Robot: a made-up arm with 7 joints.
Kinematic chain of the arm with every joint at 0, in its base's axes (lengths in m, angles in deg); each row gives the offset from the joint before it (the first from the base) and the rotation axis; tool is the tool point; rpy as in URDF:
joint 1: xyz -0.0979 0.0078 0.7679 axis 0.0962 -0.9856 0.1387
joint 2: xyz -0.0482 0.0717 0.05 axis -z
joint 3: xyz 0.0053 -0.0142 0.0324 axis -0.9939 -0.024 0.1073
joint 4: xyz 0.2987 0.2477 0 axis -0.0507 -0.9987 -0.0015
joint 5: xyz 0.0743 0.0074 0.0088 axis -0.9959 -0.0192 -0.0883
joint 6: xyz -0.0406 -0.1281 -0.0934 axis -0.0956 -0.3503 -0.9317
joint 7: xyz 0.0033 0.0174 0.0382 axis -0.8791 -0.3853 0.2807
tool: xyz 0.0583 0.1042 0.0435 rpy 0 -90 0
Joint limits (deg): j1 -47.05..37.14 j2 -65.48..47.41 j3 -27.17..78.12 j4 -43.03..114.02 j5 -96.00..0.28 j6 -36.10..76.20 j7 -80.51..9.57
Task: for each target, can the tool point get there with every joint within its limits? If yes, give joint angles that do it. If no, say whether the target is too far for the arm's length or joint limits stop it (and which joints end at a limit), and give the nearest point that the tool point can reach.
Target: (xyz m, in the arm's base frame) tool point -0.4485 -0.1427 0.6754
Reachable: no: joint limits stop it (at a limit: joint 1, joint 2, joint 3, joint 4, joint 5, joint 7) | nearest point -0.2501 -0.1675 0.6365 | short by 0.204 m
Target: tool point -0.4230 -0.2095 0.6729
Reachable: no: joint limits stop it (at a limit: joint 1, joint 2, joint 3, joint 4, joint 5, joint 7) | nearest point -0.2528 -0.1898 0.6261 | short by 0.178 m
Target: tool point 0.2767 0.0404 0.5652
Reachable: yes | joints -27.60 26.99 19.35 -0.29 -47.50 -22.45 -49.67
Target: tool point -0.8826 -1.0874 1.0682
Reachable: no: too far | nearest point -0.2209 -0.2548 0.5956 | short by 1.164 m
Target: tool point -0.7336 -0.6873 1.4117
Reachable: no: too far | nearest point -0.0851 -0.1692 1.1561 | short by 0.869 m
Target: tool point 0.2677 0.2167 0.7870
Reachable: yes | joints -25.17 -2.80 15.25 90.50 -40.50 41.07 -71.95
